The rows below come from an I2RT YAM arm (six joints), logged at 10 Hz.
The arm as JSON. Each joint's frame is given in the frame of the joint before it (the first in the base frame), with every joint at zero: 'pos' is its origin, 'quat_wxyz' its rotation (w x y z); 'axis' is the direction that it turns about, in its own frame. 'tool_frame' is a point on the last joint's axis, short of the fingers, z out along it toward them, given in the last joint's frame.
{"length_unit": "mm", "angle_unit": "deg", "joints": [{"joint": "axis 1", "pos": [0.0, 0.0, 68.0], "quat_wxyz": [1.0, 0.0, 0.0, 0.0], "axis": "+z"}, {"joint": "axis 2", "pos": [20.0, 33.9, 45.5], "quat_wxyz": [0.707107, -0.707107, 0.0, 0.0], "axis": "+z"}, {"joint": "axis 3", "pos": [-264.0, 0.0, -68.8], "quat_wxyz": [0.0, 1.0, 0.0, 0.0], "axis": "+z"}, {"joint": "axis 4", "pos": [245.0, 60.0, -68.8], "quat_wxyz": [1.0, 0.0, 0.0, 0.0], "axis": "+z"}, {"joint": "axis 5", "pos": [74.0, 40.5, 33.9], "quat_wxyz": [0.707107, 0.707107, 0.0, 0.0], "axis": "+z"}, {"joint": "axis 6", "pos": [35.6, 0.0, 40.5], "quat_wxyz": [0.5, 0.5, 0.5, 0.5], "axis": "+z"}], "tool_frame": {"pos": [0.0, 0.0, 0.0], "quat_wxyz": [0.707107, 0.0, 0.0, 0.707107]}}
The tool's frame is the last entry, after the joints.
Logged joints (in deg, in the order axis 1, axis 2, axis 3, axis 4, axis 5, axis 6), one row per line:
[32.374 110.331 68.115 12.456 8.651 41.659]
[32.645 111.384 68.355 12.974 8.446 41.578]
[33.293 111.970 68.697 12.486 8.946 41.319]
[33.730 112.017 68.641 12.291 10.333 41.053]
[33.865 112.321 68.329 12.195 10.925 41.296]
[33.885 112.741 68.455 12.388 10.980 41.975]
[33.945 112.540 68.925 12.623 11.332 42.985]
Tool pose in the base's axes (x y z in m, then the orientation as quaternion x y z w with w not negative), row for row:
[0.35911 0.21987 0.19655 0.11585 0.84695 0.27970 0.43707]
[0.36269 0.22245 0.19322 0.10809 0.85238 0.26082 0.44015]
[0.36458 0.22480 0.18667 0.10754 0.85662 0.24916 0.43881]
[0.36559 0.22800 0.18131 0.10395 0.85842 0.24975 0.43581]
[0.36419 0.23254 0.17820 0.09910 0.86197 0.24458 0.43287]
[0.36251 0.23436 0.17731 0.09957 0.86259 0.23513 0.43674]
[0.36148 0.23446 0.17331 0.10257 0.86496 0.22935 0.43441]
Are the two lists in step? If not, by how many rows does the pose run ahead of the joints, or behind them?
The pose runs 2 rows behind the joints: the pose in row i belongs to the joints in row i - 2.
